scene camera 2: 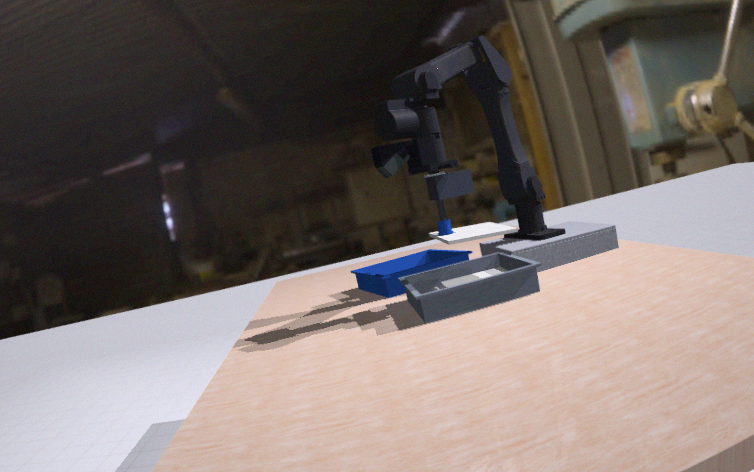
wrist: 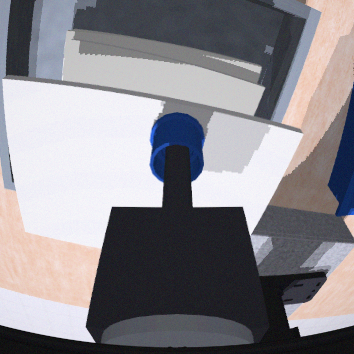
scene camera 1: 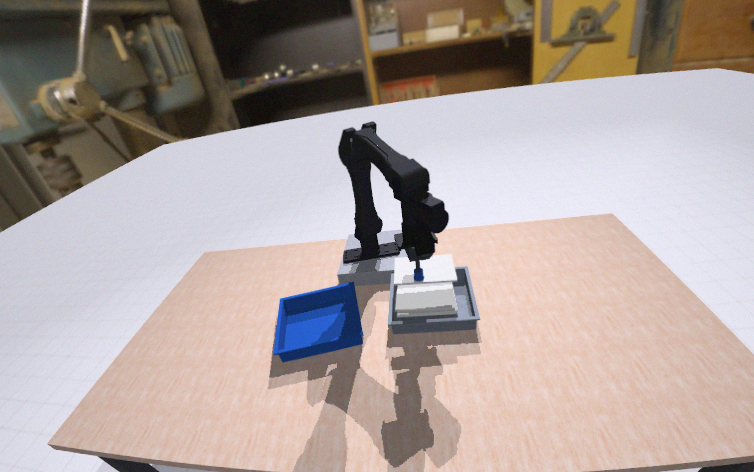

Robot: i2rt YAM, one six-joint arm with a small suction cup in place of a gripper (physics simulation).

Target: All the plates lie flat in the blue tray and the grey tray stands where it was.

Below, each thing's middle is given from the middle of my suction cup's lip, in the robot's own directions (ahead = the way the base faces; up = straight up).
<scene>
The blue tray [scene camera 1: 325,320] is 310 mm to the right of my suction cup and 110 mm below it. Round my suction cup: grey tray [scene camera 2: 521,279] (110 mm below, 30 mm to the left, 10 mm behind).
</scene>
